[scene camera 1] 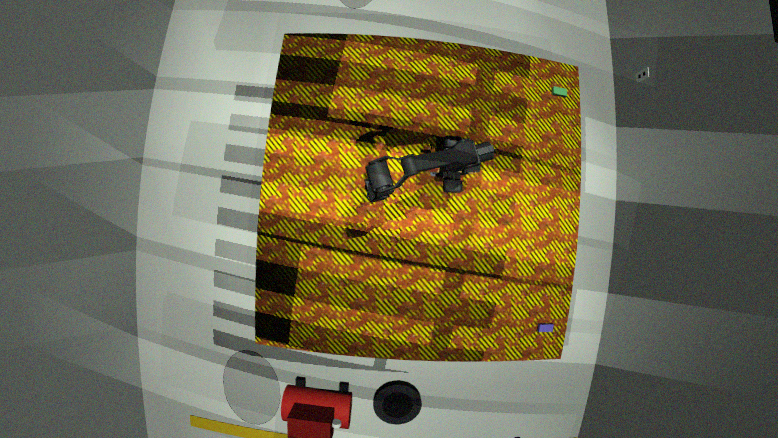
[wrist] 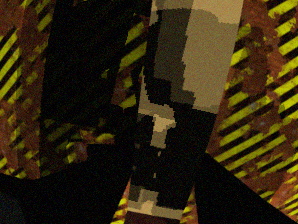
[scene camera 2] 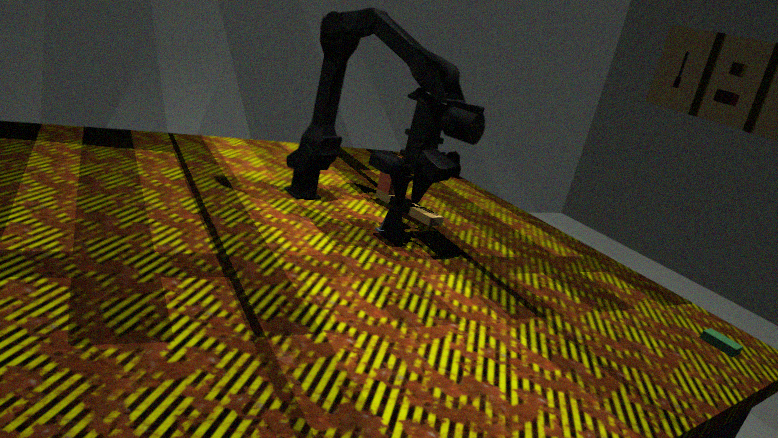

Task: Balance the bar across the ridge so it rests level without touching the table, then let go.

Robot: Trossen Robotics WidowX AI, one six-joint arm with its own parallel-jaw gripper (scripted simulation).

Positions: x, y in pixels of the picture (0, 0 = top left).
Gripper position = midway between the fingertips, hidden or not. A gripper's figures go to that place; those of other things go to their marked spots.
My gripper (wrist: 166, 153) is 0.10 m from the lens. A bar (wrist: 187, 58): 0.07 m from the lens.
